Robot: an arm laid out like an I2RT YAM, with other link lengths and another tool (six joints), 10 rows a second.
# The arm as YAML. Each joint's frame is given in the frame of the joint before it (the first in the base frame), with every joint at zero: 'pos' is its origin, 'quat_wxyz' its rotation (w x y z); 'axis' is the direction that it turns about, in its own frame. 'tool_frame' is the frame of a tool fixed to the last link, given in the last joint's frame.
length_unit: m
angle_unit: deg
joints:
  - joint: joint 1
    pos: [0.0, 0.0, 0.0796]
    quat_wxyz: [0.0, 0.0, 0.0, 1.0]
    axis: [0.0, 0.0, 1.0]
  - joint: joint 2
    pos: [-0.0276, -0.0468, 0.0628]
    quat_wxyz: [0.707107, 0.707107, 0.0, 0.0]
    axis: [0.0, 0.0, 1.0]
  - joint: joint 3
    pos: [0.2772, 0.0, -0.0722]
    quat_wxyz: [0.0, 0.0, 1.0, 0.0]
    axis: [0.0, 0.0, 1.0]
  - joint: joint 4
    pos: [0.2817, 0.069, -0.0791]
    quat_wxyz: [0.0, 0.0, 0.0, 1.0]
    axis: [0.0, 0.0, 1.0]
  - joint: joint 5
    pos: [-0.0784, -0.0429, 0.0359]
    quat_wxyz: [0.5, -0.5, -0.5, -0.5]
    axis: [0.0, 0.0, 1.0]
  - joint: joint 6
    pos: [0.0, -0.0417, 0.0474]
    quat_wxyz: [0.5, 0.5, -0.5, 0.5]
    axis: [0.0, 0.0, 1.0]
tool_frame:
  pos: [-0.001, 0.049, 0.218]
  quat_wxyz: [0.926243, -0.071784, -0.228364, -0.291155]
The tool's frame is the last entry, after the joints.
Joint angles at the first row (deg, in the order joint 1, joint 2, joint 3, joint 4, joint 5, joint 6):
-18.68, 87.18, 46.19, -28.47, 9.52, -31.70
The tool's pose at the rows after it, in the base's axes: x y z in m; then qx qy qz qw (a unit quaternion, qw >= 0):
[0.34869 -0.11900 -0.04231 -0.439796 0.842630 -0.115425 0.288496]
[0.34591 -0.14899 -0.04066 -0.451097 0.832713 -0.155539 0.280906]
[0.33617 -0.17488 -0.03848 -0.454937 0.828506 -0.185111 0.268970]
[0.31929 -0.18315 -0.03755 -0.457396 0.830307 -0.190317 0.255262]
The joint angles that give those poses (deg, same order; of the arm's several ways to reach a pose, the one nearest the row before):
-19.75, 84.64, 42.76, -23.81, 11.44, -35.79
-22.24, 83.00, 39.83, -18.52, 13.78, -40.01
-24.99, 81.21, 37.30, -15.00, 15.44, -43.57
-26.59, 78.78, 35.51, -15.57, 16.16, -45.58

